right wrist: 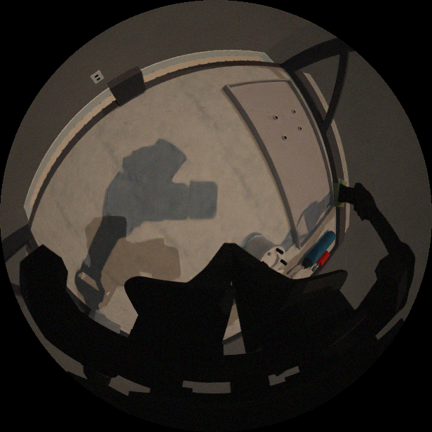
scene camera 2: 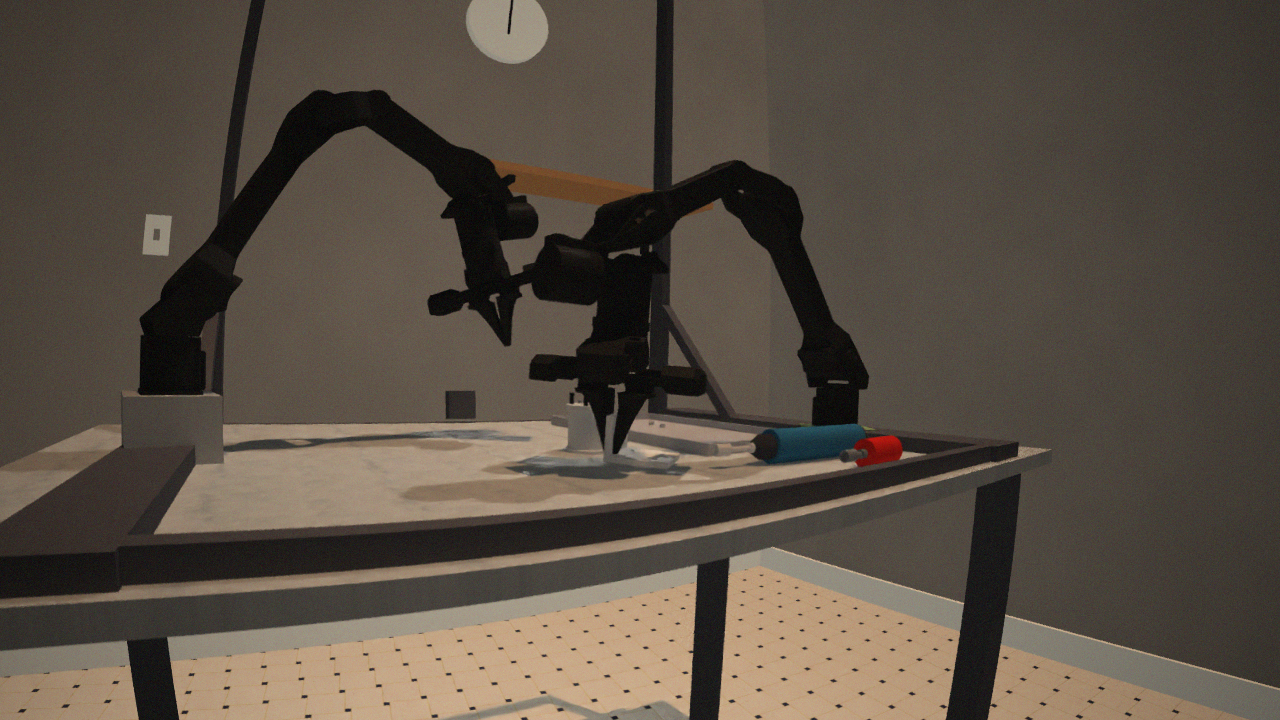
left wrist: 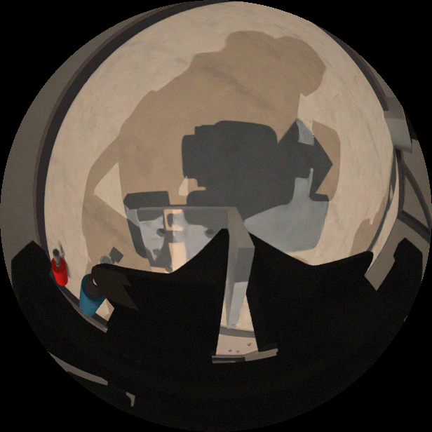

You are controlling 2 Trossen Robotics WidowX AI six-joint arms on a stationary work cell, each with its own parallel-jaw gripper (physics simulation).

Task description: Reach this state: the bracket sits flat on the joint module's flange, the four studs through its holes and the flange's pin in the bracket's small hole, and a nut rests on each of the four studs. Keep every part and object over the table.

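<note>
The pale grey L-shaped bracket is low at the table, its plate with holes roughly flat and its other plate upright. My left gripper points down and is shut on that upright plate. The white cylindrical joint module stands behind the left gripper in the scene view; some black studs show on top, partly hidden by fingers. My right gripper is shut and empty, high above the table. Several small nuts lie on the tray.
A blue tool and a red tool lie to the right of the bracket in the scene view. A dark raised rail runs along the table's near edge. The two wrists are close together.
</note>
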